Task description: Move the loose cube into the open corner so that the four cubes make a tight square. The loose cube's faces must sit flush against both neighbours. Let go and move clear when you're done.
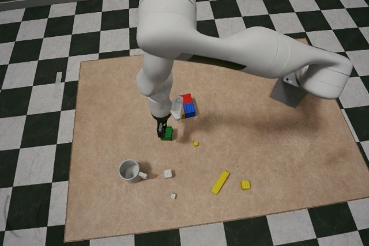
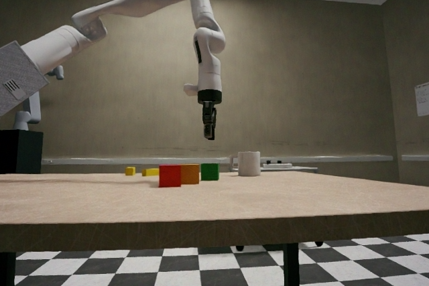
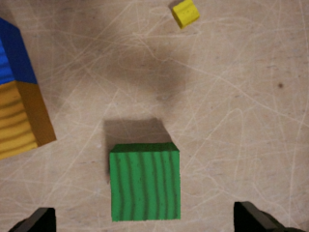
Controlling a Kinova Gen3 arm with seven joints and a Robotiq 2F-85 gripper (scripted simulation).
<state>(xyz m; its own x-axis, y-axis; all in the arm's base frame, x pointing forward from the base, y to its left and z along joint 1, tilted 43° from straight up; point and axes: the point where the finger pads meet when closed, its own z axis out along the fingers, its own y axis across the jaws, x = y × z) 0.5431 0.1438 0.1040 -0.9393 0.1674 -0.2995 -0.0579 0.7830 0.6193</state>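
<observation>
Right now the green cube is 10 cm below my hand. From my hand the other things lie so: blue cube (13 cm to the right, 10 cm below, 9 cm behind); small yellow block (13 cm behind, 12 cm below, 3 cm to the left); orange cube (11 cm to the right, 10 cm below, 4 cm behind).
</observation>
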